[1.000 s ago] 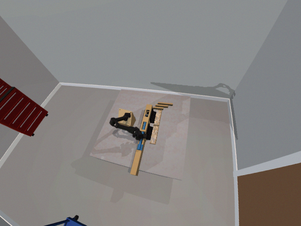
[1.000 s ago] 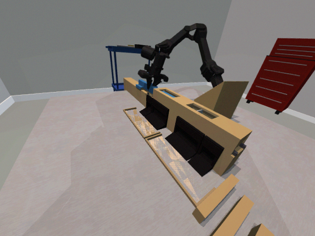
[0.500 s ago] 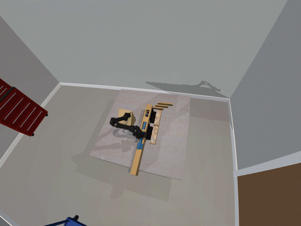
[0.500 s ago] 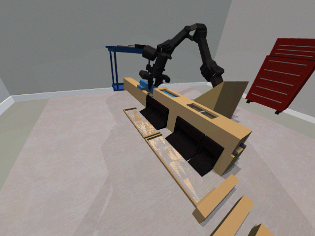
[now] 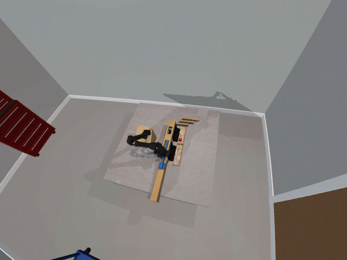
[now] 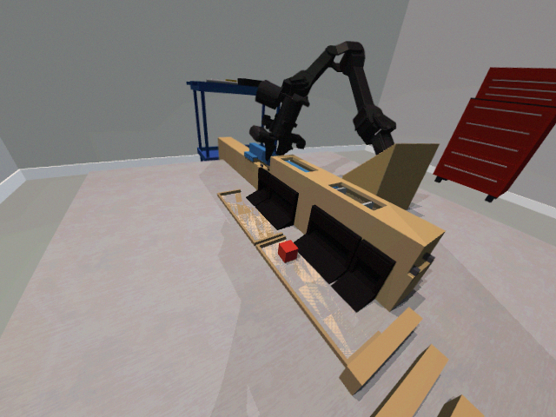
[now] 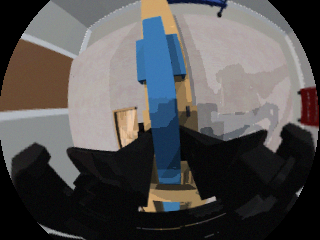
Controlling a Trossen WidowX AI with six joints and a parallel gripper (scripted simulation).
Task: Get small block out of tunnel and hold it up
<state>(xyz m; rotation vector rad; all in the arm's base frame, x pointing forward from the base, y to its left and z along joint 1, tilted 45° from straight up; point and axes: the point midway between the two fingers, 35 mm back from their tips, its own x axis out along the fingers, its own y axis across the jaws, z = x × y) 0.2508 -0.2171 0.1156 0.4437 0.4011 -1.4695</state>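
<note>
The tan covered tunnel lies 20 mm ahead of my gripper tip, 40 mm to the left of it and 50 mm below it.
</note>
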